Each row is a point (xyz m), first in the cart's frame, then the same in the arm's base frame.
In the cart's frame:
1: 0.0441 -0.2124 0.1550
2: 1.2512 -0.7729 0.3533
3: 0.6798 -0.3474 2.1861
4: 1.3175 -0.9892 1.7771
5: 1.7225 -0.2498 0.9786
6: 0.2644 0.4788 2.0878
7: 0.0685 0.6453 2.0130
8: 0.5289 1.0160 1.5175
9: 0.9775 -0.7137 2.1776
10: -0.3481 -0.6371 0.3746
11: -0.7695 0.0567 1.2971
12: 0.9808 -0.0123 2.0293
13: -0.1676 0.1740 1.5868
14: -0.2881 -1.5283 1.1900
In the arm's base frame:
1: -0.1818 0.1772 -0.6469
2: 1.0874 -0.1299 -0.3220
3: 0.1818 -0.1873 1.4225
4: 1.0086 -0.5856 1.0435
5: 1.3238 0.3595 0.4470
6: -0.4076 0.5305 1.3745
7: -0.6264 0.6605 1.2914
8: -0.2084 1.2087 0.9454
9: 0.5592 -0.4708 1.4133
10: -0.4830 -0.3567 -0.5653
11: -1.1858 0.0442 0.3595
12: 0.4091 0.2291 1.3726
13: -0.6775 0.2358 0.7655
14: -0.3170 -1.3476 0.1079

